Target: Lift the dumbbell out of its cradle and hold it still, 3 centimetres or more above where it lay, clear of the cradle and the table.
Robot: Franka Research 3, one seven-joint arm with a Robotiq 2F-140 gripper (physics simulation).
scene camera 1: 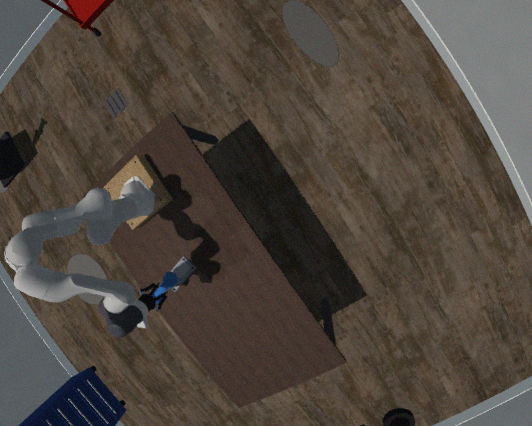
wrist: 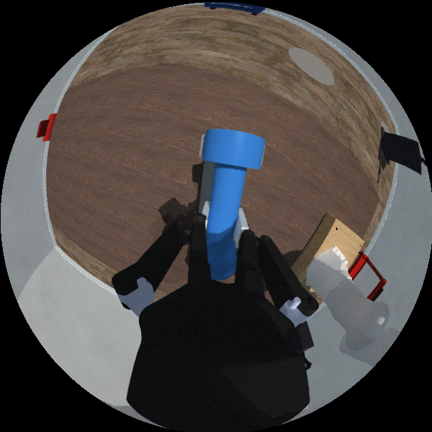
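The blue dumbbell has a round head at each end. In the wrist view its far head is above the middle and its darker near head lies low between the fingers. My gripper is shut on the dumbbell's handle, with one light pad on each side. The grey cradle lies on the brown table, and a strip of it shows beside and under the dumbbell. The dumbbell hides much of the cradle, so I cannot tell whether they touch.
My arm stands on a light wooden board at one end of the table. A blue slatted object is on the floor at the lower left, and a red object is at the top left.
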